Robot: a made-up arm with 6 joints. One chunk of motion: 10 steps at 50 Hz.
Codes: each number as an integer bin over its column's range. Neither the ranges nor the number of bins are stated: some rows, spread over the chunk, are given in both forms.
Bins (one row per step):
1: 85 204 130 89 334 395
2: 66 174 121 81 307 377
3: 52 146 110 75 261 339
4: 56 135 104 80 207 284
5: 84 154 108 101 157 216
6: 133 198 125 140 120 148
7: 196 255 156 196 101 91
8: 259 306 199 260 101 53
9: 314 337 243 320 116 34
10: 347 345 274 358 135 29
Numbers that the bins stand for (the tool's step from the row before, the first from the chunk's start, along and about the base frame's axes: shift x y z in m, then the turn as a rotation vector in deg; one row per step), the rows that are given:
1: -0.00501 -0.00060 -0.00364 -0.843 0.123 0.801
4: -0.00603 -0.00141 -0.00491 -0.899 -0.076 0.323
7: -0.00110 -0.00001 -0.00237 -0.173 -0.242 -0.508
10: 0.00422 0.00105 0.00341 0.842 -0.189 -0.775
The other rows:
2: -0.00568 -0.00096 -0.00408 -0.893 0.081 0.723
3: -0.00617 -0.00129 -0.00462 -0.930 0.009 0.559
5: -0.00504 -0.00119 -0.00472 -0.768 -0.154 0.030
6: -0.00332 -0.00068 -0.00388 -0.523 -0.212 -0.263
8: 0.00112 0.00059 -0.00026 0.228 -0.242 -0.672
9: 0.00306 0.00096 0.00189 0.604 -0.218 -0.754

